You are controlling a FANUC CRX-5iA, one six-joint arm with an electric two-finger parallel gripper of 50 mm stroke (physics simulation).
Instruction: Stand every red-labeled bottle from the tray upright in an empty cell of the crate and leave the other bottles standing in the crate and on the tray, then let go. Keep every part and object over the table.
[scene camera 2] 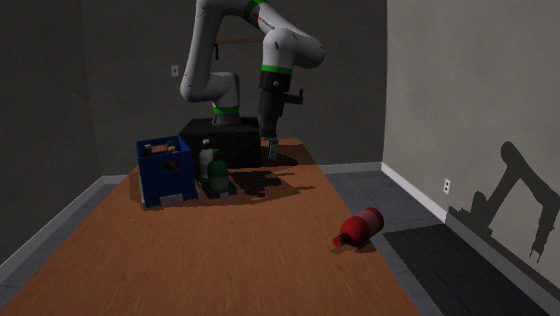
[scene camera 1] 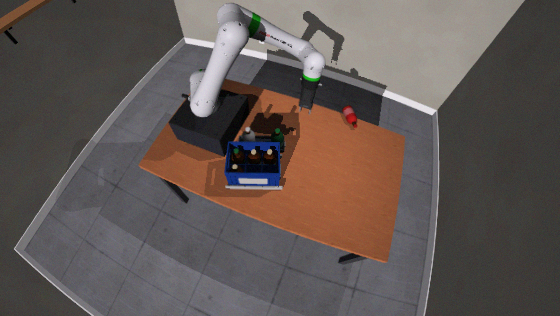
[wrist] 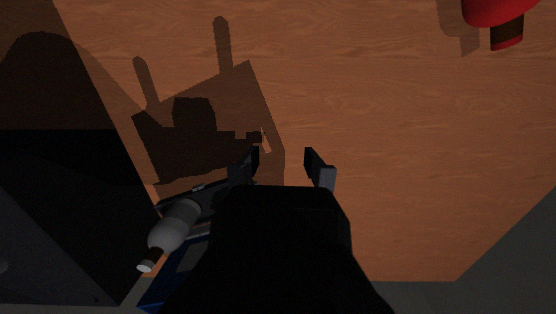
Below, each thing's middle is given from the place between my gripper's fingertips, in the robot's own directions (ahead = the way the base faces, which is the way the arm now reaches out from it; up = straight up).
Right now the red-labeled bottle [scene camera 2: 356, 230] is 27 cm ahead of my hand, 21 cm to the left of it and 12 cm below it.
